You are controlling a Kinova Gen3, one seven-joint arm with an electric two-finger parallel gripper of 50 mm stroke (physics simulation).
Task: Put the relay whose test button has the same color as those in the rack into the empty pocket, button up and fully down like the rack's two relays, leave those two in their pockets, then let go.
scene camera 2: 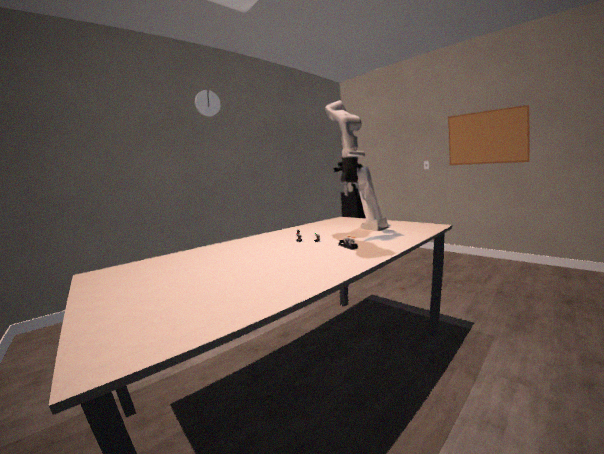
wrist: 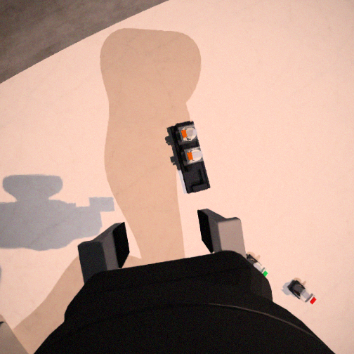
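Pixels of known places: gripper, between the fingertips: (scene camera 2: 351, 195); arm's base, origin of its link: (scene camera 2: 374, 220).
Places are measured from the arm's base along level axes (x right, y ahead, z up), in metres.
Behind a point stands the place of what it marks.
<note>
The black rack (wrist: 205, 183) (scene camera 2: 348, 245) @(z -0.032, x -0.196, y 0.445 m) stands on the table. Two relays with orange buttons, one relay (wrist: 189, 133) at its far end and one relay (wrist: 194, 155) in the middle, sit in its pockets; the pocket nearest my gripper is empty. A green-button relay (wrist: 257, 263), partly hidden by the gripper body, and a red-button relay (wrist: 301, 291) stand at the lower right of the wrist view. A loose orange-button relay does not show in the wrist view. Small relays (scene camera 2: 299, 236) @(z -0.017, x 0.098, y 0.498 m) (scene camera 2: 317, 237) @(z -0.022, x 0.017, y 0.446 m) stand left of the rack in the scene view, colours hard to tell. My gripper (wrist: 163, 231) (scene camera 2: 349, 193) @(z 0.179, x -0.127, y 0.340 m) is open and empty, high above the table.
The table (scene camera 2: 200, 285) @(z -0.047, x -0.130, y 1.087 m) (wrist: 280, 125) has its edge at the upper left of the wrist view. The arm's base (scene camera 2: 374, 224) @(z -0.010, x -0.045, y 0.057 m) stands at the far end, behind the rack. Shadows of the arm fall around the rack.
</note>
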